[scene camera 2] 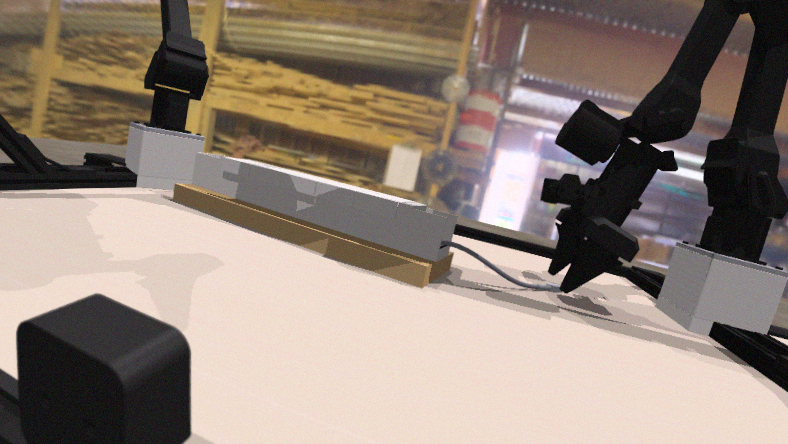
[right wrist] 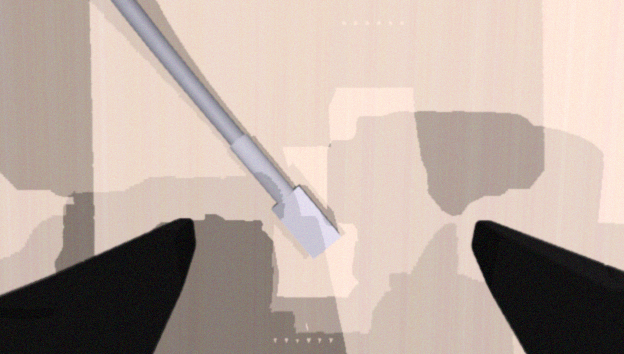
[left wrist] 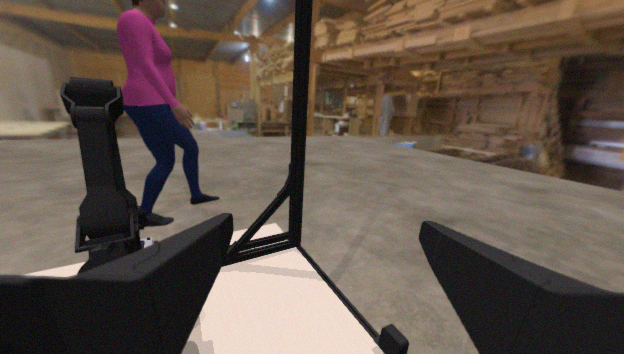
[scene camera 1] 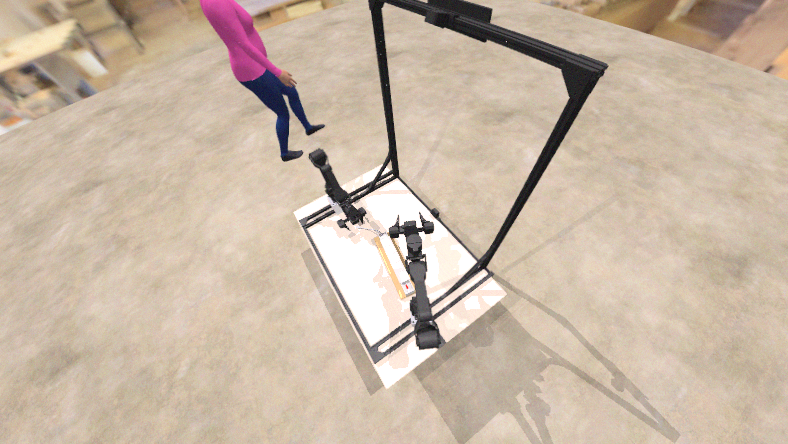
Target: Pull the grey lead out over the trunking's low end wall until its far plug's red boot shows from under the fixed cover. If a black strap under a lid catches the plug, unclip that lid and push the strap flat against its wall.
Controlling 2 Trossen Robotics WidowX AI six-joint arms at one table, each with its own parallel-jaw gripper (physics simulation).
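Frame: origin at the left arm's base, x ahead, y left, z up, level; millimetres.
Seen in the pictures: left gripper, fingertip midpoint: (left wrist: 328, 225) (scene camera 1: 408, 213); right gripper, fingertip midpoint: (scene camera 2: 556, 282) (right wrist: 334, 232) (scene camera 1: 356, 227); left arm's base at its link origin: (scene camera 2: 167, 129); right arm's base at its link origin: (scene camera 2: 728, 255).
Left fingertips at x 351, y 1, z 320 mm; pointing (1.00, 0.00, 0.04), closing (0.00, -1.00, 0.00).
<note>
Pixels of each thing's top centre, then the offset from my left fingertips to it. "pt": a spot on its surface instead.
- grey trunking at its top centre: (scene camera 2: 309, 176) (scene camera 1: 394, 258) dx -50, dy +100, dz -340 mm
- wooden base at a spot on its surface: (scene camera 2: 286, 228) pt dx -15, dy +54, dz -402 mm
- grey lead at a spot on its surface: (right wrist: 185, 75) (scene camera 1: 366, 228) pt dx +207, dy +260, dz -408 mm
- small red mark at a spot on its surface: (scene camera 1: 406, 286) pt dx -199, dy +52, dz -384 mm
- small black block at a spot on its surface: (left wrist: 393, 340) (scene camera 1: 434, 212) pt dx +236, dy -175, dz -367 mm
The grey trunking (scene camera 1: 393, 254) (scene camera 2: 352, 220) stands with its lids in a row on a wooden base (scene camera 1: 389, 266) (scene camera 2: 286, 228). The grey lead (scene camera 1: 368, 229) (scene camera 2: 490, 261) (right wrist: 185, 75) comes out at its low end and runs down to the table. Its near plug (right wrist: 306, 225) lies on the table. My right gripper (scene camera 1: 358, 225) (scene camera 2: 558, 280) (right wrist: 334, 232) is open and low, pointing down, with the plug between its fingers in the wrist view, not gripped. My left gripper (scene camera 1: 409, 215) (left wrist: 328, 225) is open and empty, beside the trunking. The straps and the far plug's boot cannot be made out.
A small red mark (scene camera 1: 406, 286) shows at the trunking's other end. A tall black frame (scene camera 1: 387, 93) (left wrist: 299, 125) rises from the table. A small black block (scene camera 1: 435, 212) (left wrist: 393, 340) sits at the table edge. A person in pink (scene camera 1: 242, 46) (left wrist: 145, 65) stands beyond the table.
</note>
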